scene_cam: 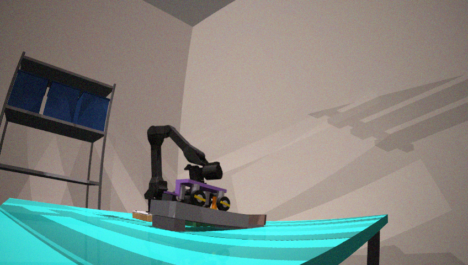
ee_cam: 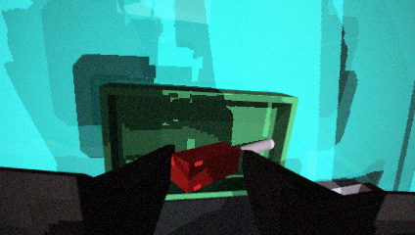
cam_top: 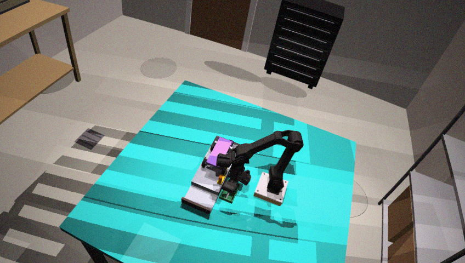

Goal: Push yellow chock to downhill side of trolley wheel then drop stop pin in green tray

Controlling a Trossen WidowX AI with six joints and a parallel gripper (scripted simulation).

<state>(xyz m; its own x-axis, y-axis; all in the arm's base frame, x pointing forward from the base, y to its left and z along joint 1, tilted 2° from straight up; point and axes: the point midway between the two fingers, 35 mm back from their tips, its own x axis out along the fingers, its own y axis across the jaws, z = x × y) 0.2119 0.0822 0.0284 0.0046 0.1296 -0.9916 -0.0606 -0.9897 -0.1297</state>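
My gripper tip is now 2 cm to the right of the red-headed stop pin. Also, from my gripper tip: green tray 4 cm below; then yellow chock 6 cm ahead, 5 cm above, 1 cm to the right; then purple trolley 12 cm to the right, 11 cm ahead, 8 cm above.
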